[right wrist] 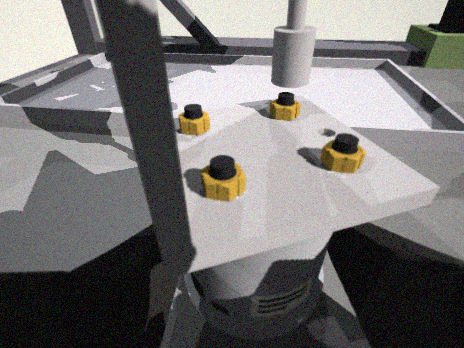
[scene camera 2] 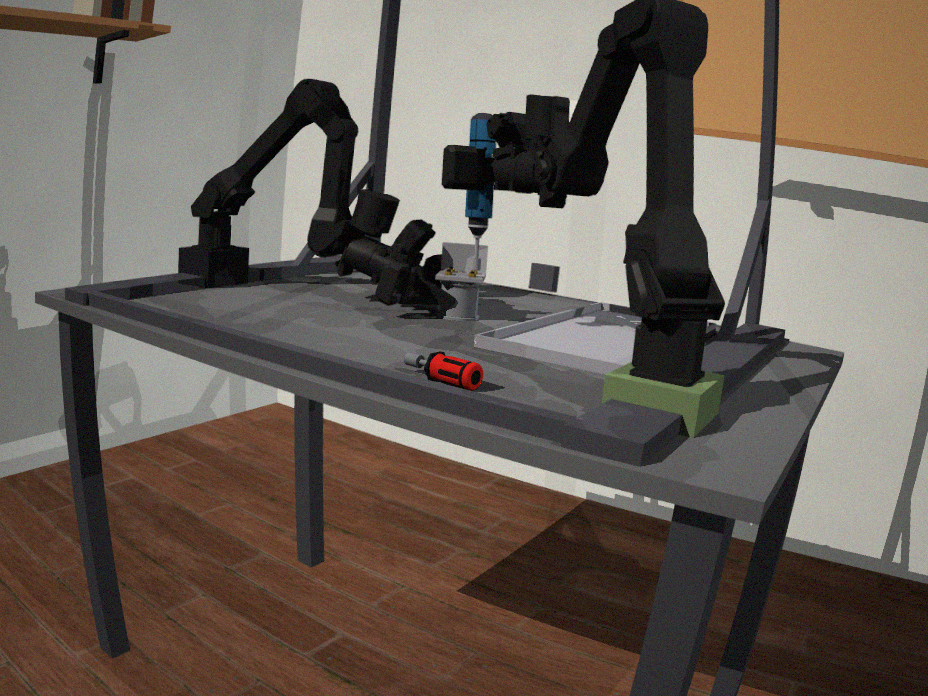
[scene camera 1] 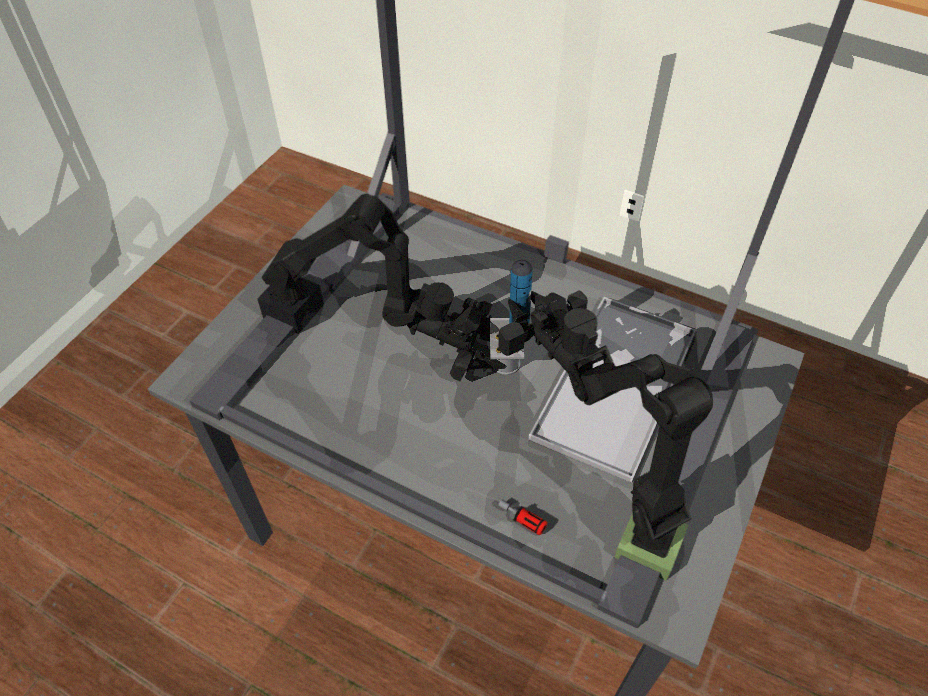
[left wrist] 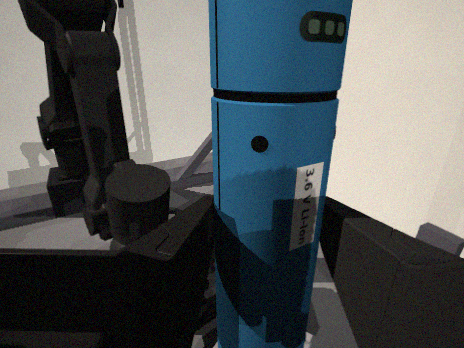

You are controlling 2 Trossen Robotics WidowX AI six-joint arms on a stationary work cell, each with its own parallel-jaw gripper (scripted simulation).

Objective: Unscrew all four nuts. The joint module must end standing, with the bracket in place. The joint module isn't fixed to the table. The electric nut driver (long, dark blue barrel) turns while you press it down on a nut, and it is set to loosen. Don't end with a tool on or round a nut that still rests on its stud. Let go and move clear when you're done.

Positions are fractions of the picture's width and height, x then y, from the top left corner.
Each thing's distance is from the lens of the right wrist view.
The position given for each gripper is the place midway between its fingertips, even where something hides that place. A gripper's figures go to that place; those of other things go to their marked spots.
right gripper (right wrist: 0.55, 0.63): 0.12 m
shallow white tray (right wrist: 0.81, 0.28): 0.34 m
joint module (right wrist: 0.59, 0.84): 0.10 m
white L-shaped bracket (right wrist: 0.63, 0.56): 0.07 m
The marked spots on the white L-shaped bracket and the shallow white tray are 0.27 m apart.
